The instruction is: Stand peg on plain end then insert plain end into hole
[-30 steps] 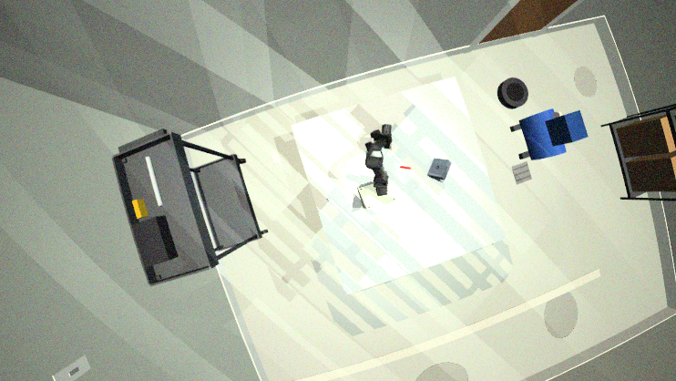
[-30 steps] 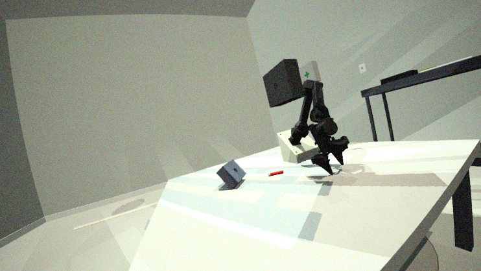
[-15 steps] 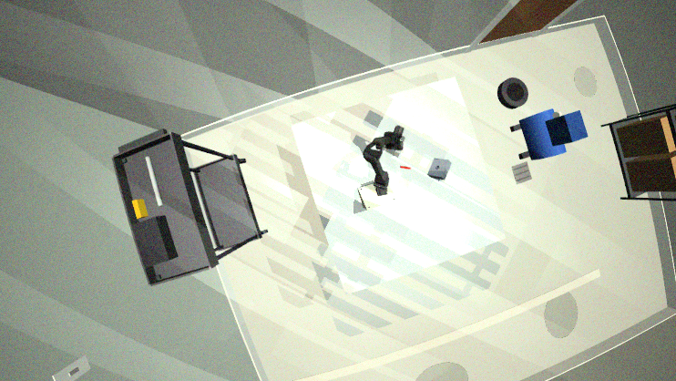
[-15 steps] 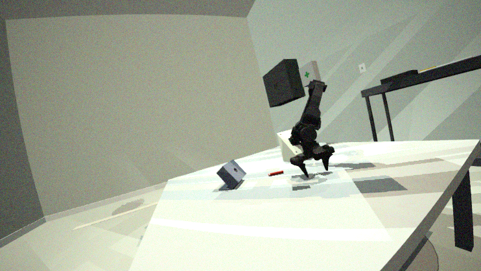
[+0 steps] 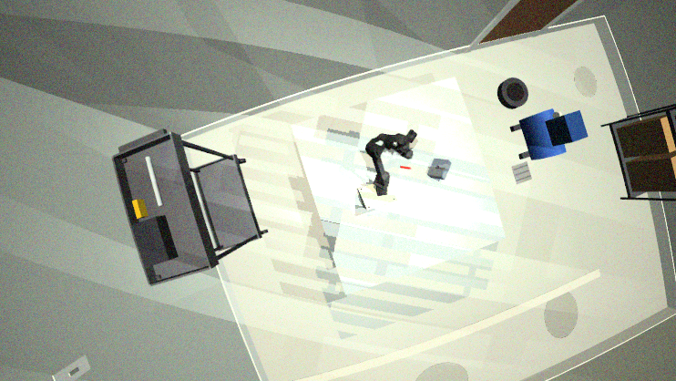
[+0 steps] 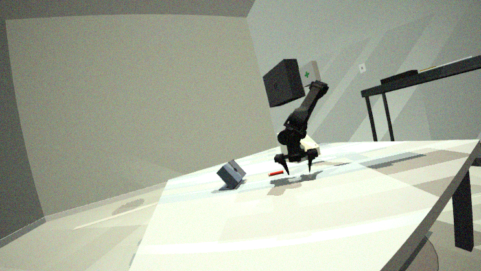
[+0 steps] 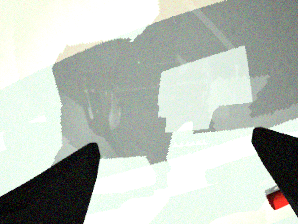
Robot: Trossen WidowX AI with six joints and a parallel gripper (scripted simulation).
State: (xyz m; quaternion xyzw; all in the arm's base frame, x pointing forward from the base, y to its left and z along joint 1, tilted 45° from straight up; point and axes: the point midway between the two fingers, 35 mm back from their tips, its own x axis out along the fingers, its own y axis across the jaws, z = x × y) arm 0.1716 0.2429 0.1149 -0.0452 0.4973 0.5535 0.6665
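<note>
The red peg lies 7 cm ahead of my gripper tip, 13 cm to the right of it and 1 cm below it. Also, from my gripper tip: sloped panel (27 cm ahead, 18 cm to the right, 5 cm above).
</note>
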